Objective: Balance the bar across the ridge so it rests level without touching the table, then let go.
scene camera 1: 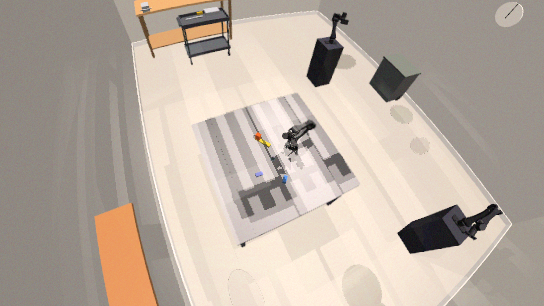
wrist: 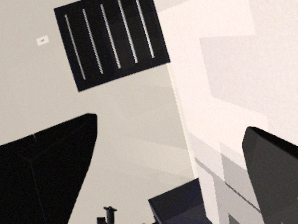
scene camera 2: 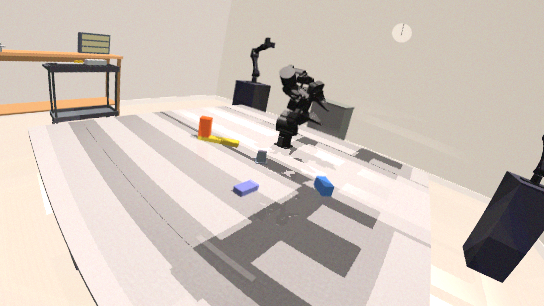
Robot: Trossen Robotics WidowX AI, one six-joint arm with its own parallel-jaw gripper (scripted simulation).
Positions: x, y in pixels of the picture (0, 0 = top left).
Scene:
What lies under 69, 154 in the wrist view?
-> The gripper.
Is the gripper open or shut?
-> Open.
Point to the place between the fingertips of the gripper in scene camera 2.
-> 325, 117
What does the gripper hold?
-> Nothing.

